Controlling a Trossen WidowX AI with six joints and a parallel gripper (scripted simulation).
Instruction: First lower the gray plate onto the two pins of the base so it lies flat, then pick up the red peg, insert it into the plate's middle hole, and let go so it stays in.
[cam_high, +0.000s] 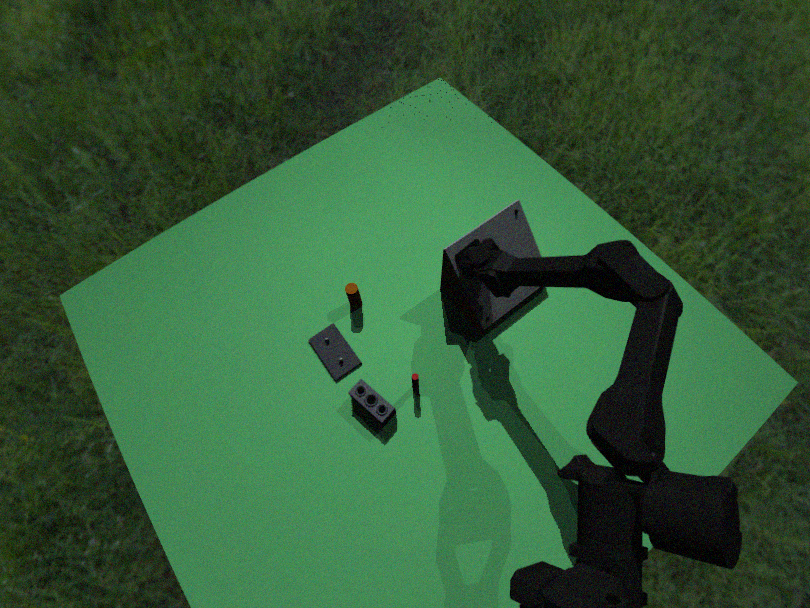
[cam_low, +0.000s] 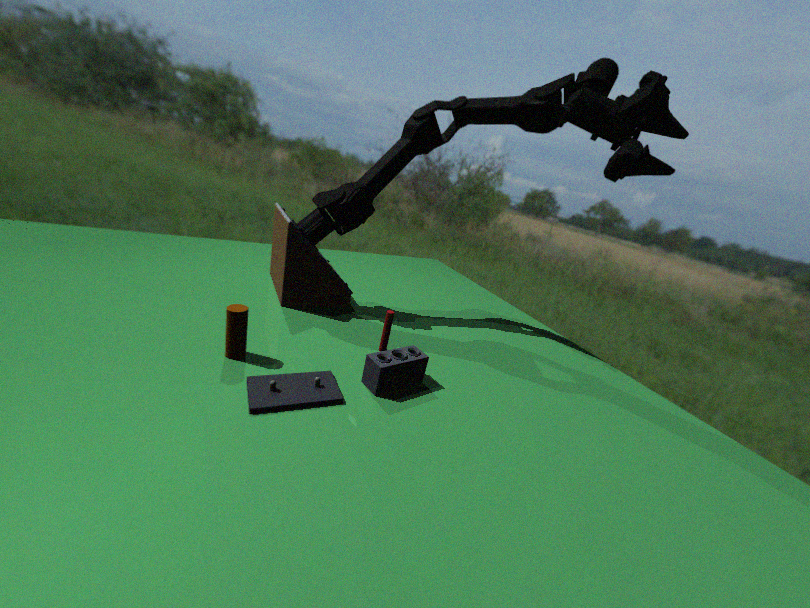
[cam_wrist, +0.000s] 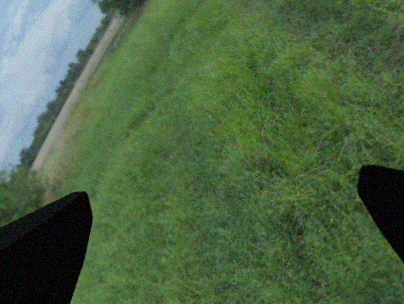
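The gray plate lies 4 cm behind my gripper tip, 46 cm to the right of it and 40 cm below it. Also, from my gripper tip: red peg (13 cm behind, 43 cm to the right, 40 cm below); then orange-topped cylinder (16 cm behind, 68 cm to the right, 40 cm below); then base (4 cm behind, 61 cm to the right, 43 cm below).
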